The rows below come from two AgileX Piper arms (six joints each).
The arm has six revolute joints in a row. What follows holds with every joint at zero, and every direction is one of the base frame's. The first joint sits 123 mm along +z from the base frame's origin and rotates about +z. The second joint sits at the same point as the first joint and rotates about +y. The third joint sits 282.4 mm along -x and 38.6 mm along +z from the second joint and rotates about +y. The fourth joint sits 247.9 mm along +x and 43.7 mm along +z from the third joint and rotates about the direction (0.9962, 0, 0.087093). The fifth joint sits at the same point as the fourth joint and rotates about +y. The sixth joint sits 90.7 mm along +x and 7.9 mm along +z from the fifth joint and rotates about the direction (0.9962, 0, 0.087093). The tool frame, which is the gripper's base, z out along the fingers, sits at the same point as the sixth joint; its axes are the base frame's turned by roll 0, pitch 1.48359 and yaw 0 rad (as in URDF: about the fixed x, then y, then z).
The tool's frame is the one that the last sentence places.
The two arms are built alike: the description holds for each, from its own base.
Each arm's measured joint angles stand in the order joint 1, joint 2, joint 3, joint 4, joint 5, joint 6.
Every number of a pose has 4 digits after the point. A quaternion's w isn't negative.
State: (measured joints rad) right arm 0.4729 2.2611 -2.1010 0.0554 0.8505 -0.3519; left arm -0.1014 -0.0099 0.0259 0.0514 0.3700 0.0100
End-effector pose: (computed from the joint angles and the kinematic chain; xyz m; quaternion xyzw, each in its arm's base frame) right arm 0.4578 0.2385 0.2473 -0.3700 0.8725 0.0447 0.3158; left arm 0.0527 -0.0037 0.1717 0.0585 0.8022 -0.0054 0.5942
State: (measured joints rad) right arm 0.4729 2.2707 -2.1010 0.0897 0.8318 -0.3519; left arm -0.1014 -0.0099 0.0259 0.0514 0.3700 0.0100
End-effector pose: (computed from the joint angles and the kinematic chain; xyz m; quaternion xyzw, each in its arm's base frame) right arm 0.4590 0.2416 0.2435 -0.3626 0.8735 0.0605 0.3190; left arm 0.0527 -0.0037 0.1717 0.0585 0.8022 -0.0054 0.5942
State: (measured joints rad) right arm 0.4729 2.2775 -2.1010 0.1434 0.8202 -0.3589; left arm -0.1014 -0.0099 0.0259 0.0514 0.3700 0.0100
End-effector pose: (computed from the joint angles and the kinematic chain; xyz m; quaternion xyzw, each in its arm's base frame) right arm 0.4590 0.2455 0.2410 -0.3544 0.8748 0.0838 0.3196; left arm 0.0527 -0.0037 0.1717 0.0585 0.8022 -0.0054 0.5942
